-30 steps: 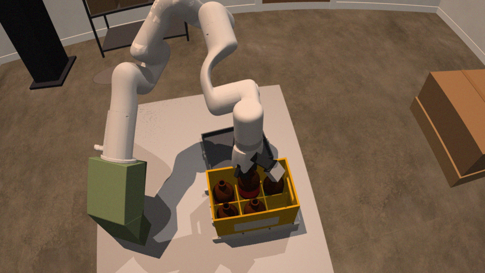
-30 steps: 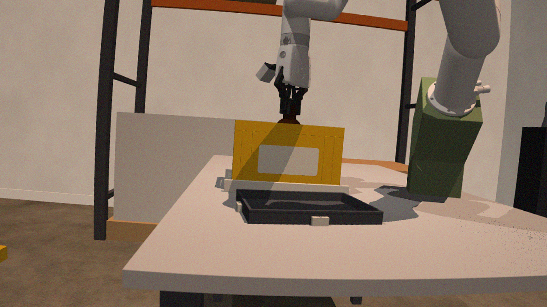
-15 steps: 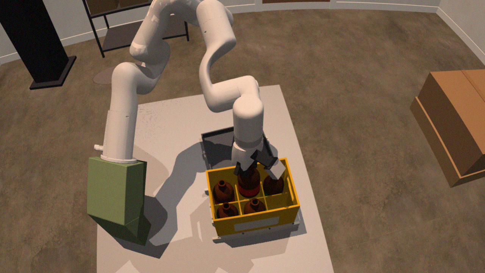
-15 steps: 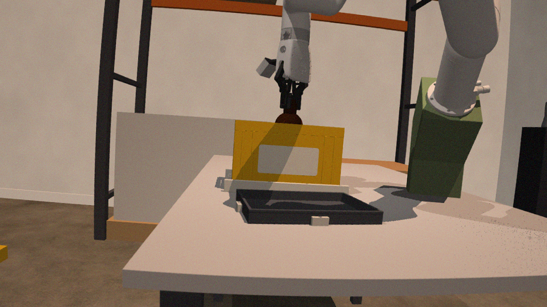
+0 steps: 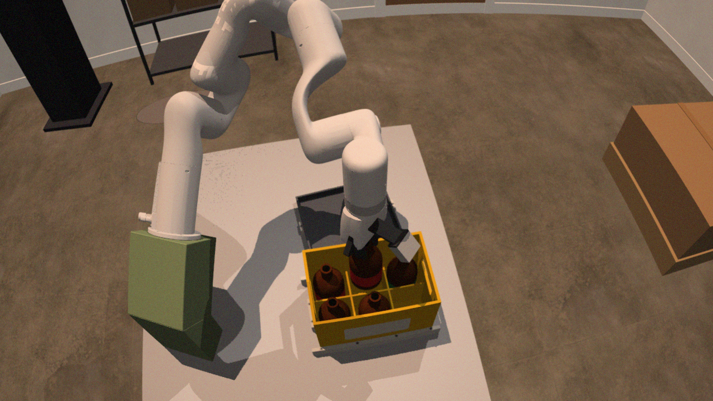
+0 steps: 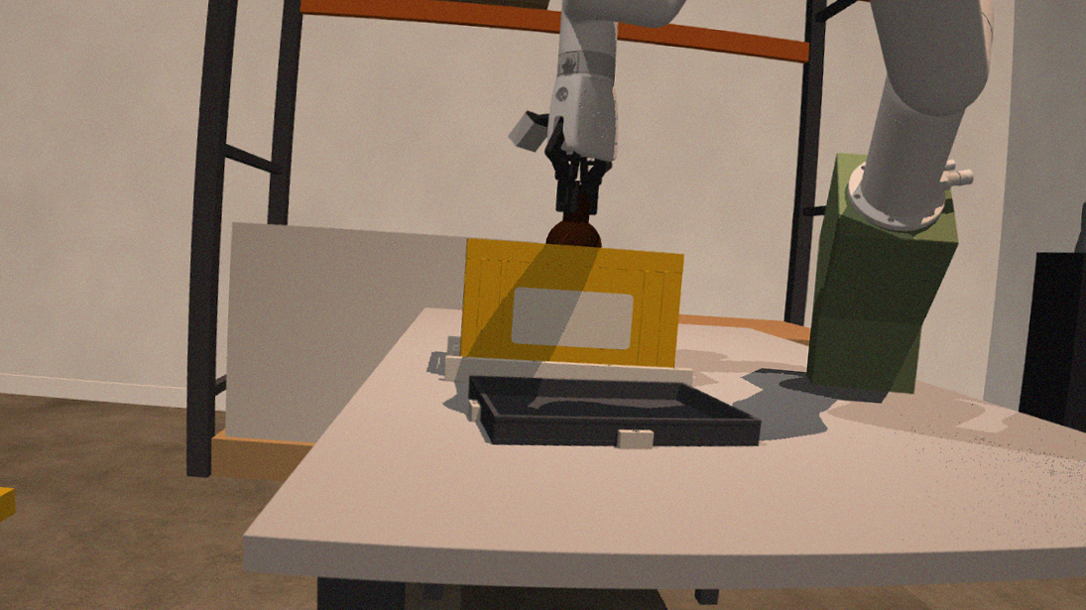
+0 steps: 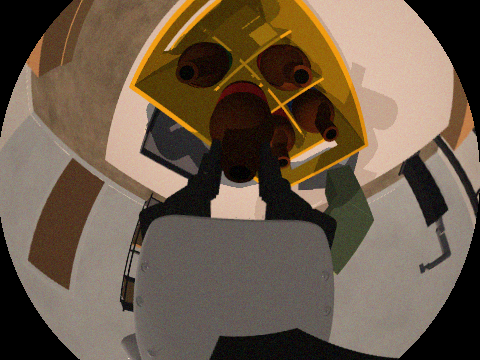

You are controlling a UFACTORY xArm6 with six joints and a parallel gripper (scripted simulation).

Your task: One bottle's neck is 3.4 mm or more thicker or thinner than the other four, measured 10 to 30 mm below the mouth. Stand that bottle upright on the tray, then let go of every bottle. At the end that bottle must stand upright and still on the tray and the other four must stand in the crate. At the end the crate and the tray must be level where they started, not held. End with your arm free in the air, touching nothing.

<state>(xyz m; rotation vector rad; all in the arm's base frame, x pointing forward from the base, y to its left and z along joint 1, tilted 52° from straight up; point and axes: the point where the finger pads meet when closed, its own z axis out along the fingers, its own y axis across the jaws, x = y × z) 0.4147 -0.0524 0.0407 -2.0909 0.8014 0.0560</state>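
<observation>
My gripper is now 7 cm above the glass bottle. Round my hand: yellow crate 15 cm below, 4 cm to the right, 1 cm ahead; then dark tray 23 cm to the left, 23 cm below, 5 cm behind.
</observation>
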